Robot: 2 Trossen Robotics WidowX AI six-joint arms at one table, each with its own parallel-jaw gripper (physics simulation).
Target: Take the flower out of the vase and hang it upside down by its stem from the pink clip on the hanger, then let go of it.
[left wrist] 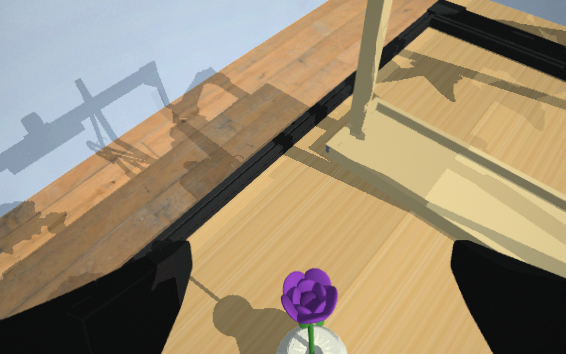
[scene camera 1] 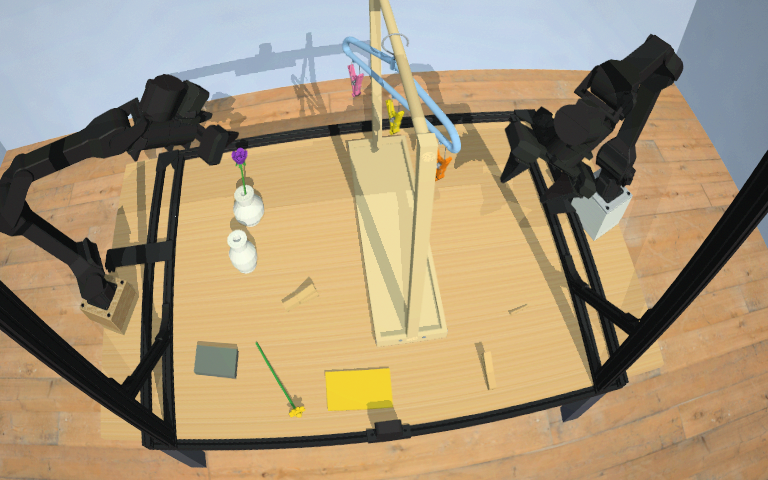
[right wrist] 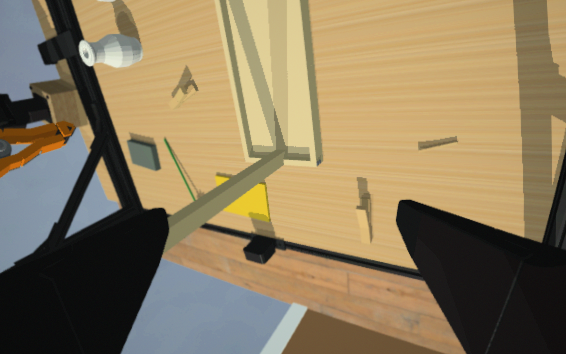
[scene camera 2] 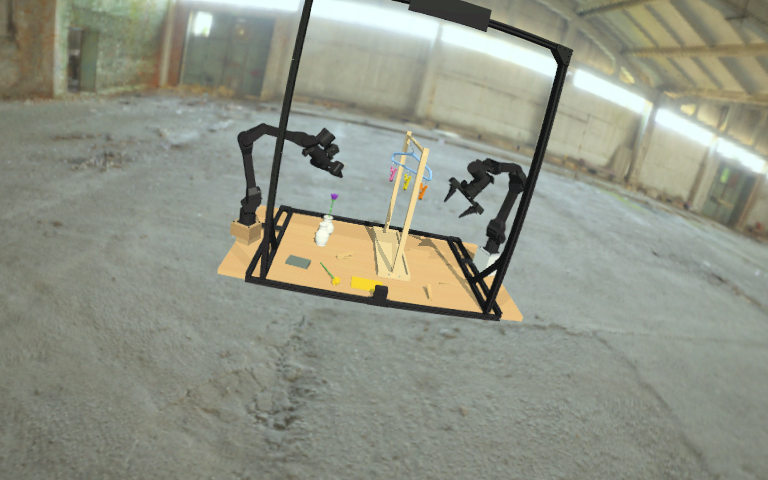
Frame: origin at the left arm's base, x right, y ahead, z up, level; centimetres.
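Seen in the pictures: left gripper, fingertip midpoint: (left wrist: 320, 253) (scene camera 1: 224, 125); right gripper, fingertip midpoint: (scene camera 1: 521, 191) (right wrist: 284, 215) (scene camera 2: 451, 209); left arm's base, link origin: (scene camera 1: 102, 294) (right wrist: 43, 108) (scene camera 2: 246, 222); right arm's base, link origin: (scene camera 1: 606, 188) (scene camera 2: 491, 250).
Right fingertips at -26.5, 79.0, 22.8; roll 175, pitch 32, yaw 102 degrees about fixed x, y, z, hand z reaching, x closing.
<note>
Offsets run from my right fingertips to a thing's top centre, as dx, dy, dz. "spot": to the spot under its first point.
A purple flower {-5.2, -53.7, -10.3} (scene camera 1: 240, 156) (scene camera 2: 334, 196) (left wrist: 309, 297) stands upright, its green stem in the rear white vase {-4.6, -53.7, -21.3} (scene camera 1: 248, 209) (left wrist: 290, 346). My left gripper (scene camera 1: 226, 149) (scene camera 2: 339, 171) (left wrist: 320, 253) is open and empty above and behind the flower; in the left wrist view the bloom shows low between the fingers, apart from them. The pink clip {-15.2, -31.4, +9.5} (scene camera 1: 355, 82) (scene camera 2: 392, 174) hangs at the far end of the blue hanger (scene camera 1: 436, 108) (scene camera 2: 403, 154). My right gripper (scene camera 1: 523, 191) (scene camera 2: 453, 208) (right wrist: 284, 215) is open and empty, right of the hanger.
A wooden rack {-7.5, -22.6, +23.6} (scene camera 1: 421, 226) (scene camera 2: 415, 198) (left wrist: 367, 75) carries the hanger, with yellow {spot: -6.7, -22.4, +4.5} (scene camera 1: 394, 117) and orange {spot: +2.5, -12.8, +5.1} (scene camera 1: 444, 166) clips. A second white vase {+6.8, -50.7, -20.6} (scene camera 1: 243, 257) (right wrist: 120, 51) stands in front of the first. A yellow flower {spot: +36.1, -30.8, -28.1} (scene camera 1: 296, 412), grey block {+30.3, -49.8, -29.0} (scene camera 1: 215, 360) and yellow sheet {+27.9, -21.1, -29.9} (scene camera 1: 359, 388) lie near the front.
</note>
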